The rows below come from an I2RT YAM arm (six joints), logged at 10 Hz.
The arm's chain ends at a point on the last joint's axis. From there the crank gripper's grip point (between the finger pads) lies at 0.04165 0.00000 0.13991 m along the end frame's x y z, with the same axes.
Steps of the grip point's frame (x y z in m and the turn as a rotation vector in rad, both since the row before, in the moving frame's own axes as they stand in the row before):
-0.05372, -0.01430, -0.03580, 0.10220, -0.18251, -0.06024
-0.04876, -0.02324, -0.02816, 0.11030, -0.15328, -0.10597
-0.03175, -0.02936, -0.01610, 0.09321, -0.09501, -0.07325
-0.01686, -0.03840, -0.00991, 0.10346, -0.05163, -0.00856
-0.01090, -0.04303, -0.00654, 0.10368, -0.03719, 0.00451
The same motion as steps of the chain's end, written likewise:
-0.02719, 0.00200, -0.04017, 0.10220, -0.18251, -0.06024
-0.02595, -0.00433, -0.03177, 0.11030, -0.15328, -0.10597
-0.01773, -0.01363, -0.01866, 0.09321, -0.09501, -0.07325
-0.00953, -0.02352, -0.01110, 0.10346, -0.05163, -0.00856
-0.00571, -0.02865, -0.00725, 0.10368, -0.03719, 0.00451

